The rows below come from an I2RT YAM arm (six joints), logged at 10 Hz.
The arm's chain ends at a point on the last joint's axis. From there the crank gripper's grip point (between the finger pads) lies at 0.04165 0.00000 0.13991 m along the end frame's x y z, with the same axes.
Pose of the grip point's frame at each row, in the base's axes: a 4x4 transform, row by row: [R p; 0 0 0 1], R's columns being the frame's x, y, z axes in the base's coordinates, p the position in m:
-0.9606 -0.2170 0.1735 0.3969; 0.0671 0.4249 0.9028 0.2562; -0.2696 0.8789 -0.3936 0.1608; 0 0 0 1
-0.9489 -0.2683 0.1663 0.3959; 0.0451 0.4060 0.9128 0.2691; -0.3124 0.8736 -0.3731 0.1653; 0 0 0 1
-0.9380 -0.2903 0.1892 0.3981; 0.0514 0.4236 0.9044 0.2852; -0.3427 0.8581 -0.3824 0.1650; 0 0 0 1
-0.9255 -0.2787 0.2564 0.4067; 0.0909 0.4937 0.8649 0.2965; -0.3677 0.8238 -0.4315 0.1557; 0 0 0 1
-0.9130 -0.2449 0.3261 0.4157; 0.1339 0.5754 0.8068 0.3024; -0.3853 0.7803 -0.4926 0.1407; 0 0 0 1
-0.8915 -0.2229 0.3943 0.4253; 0.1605 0.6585 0.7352 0.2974; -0.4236 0.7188 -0.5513 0.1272; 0 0 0 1
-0.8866 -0.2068 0.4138 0.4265; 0.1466 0.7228 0.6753 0.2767; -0.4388 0.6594 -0.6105 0.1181; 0 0 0 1
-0.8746 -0.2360 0.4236 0.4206; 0.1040 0.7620 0.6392 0.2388; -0.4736 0.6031 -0.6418 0.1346; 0 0 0 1
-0.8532 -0.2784 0.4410 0.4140; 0.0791 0.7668 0.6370 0.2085; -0.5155 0.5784 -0.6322 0.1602; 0 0 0 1
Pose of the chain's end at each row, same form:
-0.9606 -0.2170 0.1735 0.4126; 0.0671 0.4249 0.9028 0.1271; -0.2696 0.8789 -0.3936 0.2271; 0 0 0 1
-0.9489 -0.2683 0.1663 0.4122; 0.0451 0.4060 0.9128 0.1395; -0.3124 0.8736 -0.3731 0.2305; 0 0 0 1
-0.9380 -0.2903 0.1892 0.4107; 0.0514 0.4236 0.9044 0.1565; -0.3427 0.8581 -0.3824 0.2328; 0 0 0 1
-0.9255 -0.2787 0.2564 0.4094; 0.0909 0.4937 0.8649 0.1717; -0.3677 0.8238 -0.4315 0.2314; 0 0 0 1
-0.9130 -0.2449 0.3261 0.4081; 0.1339 0.5754 0.8068 0.1839; -0.3853 0.7803 -0.4926 0.2257; 0 0 0 1
-0.8915 -0.2229 0.3943 0.4073; 0.1605 0.6585 0.7352 0.1879; -0.4236 0.7188 -0.5513 0.2220; 0 0 0 1
-0.8866 -0.2068 0.4138 0.4055; 0.1466 0.7228 0.6753 0.1761; -0.4388 0.6594 -0.6105 0.2218; 0 0 0 1
-0.8746 -0.2360 0.4236 0.3978; 0.1040 0.7620 0.6392 0.1450; -0.4736 0.6031 -0.6418 0.2441; 0 0 0 1
-0.8532 -0.2784 0.4410 0.3878; 0.0791 0.7668 0.6370 0.1161; -0.5155 0.5784 -0.6322 0.2701; 0 0 0 1

